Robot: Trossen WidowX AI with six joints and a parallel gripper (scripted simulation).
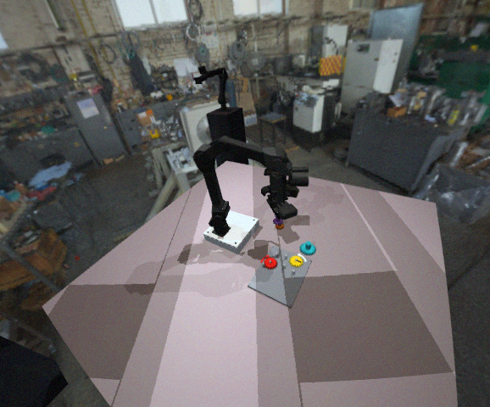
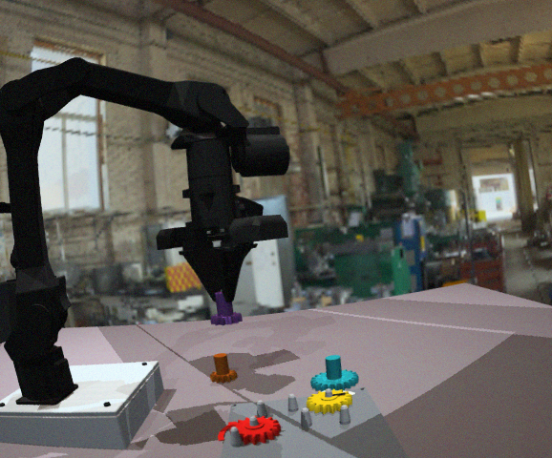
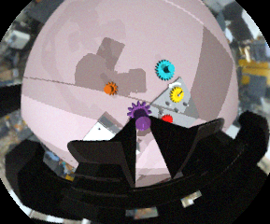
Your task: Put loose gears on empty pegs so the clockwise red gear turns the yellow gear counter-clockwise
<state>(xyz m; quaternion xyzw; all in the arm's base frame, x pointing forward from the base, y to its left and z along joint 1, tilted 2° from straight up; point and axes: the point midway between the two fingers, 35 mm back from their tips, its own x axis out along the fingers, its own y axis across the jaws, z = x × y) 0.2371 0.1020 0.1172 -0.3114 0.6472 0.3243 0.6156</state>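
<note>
Now: gripper tip 130 mm to the left of the red gear, 120 mm above it and 30 mm short of it. The rest, counted from my gripper tip: teal gear (130 mm ahead, 120 mm below, 10 mm to the left); purple gear (10 mm below); small orange gear (120 mm below, 70 mm to the left, 30 mm behind).
</note>
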